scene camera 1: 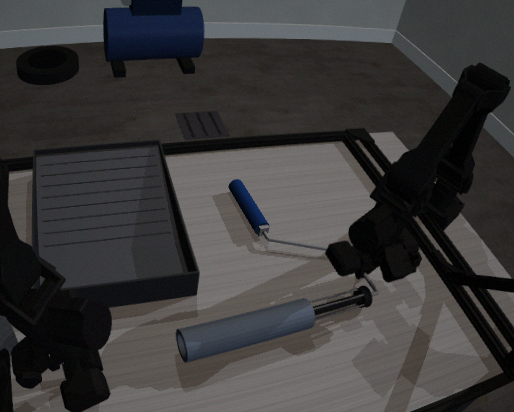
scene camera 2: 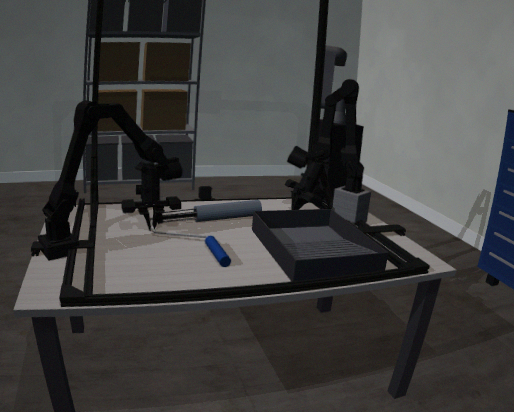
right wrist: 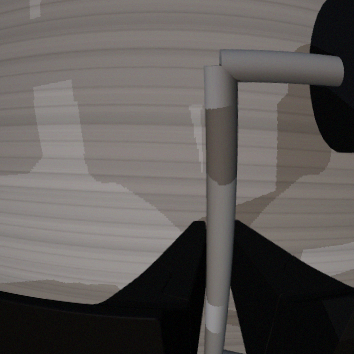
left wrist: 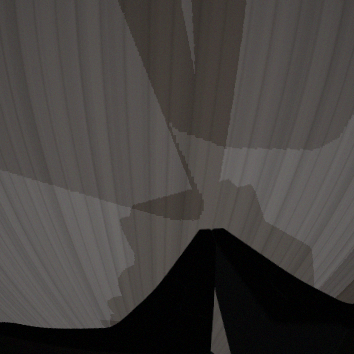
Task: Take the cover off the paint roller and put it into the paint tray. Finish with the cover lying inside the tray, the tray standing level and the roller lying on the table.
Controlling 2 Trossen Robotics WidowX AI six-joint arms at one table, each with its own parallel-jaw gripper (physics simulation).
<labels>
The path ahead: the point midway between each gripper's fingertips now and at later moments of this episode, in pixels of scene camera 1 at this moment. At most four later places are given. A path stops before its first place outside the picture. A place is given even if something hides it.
My left gripper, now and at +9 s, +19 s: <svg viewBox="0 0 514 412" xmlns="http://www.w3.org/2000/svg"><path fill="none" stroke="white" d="M100 369L180 360L101 371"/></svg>. At the last of these places it grips a grey-blue roller cover.
My right gripper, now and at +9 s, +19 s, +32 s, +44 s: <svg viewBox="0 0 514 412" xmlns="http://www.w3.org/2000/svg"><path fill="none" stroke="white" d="M359 277L360 276L406 263L424 234L424 234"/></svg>
</labels>
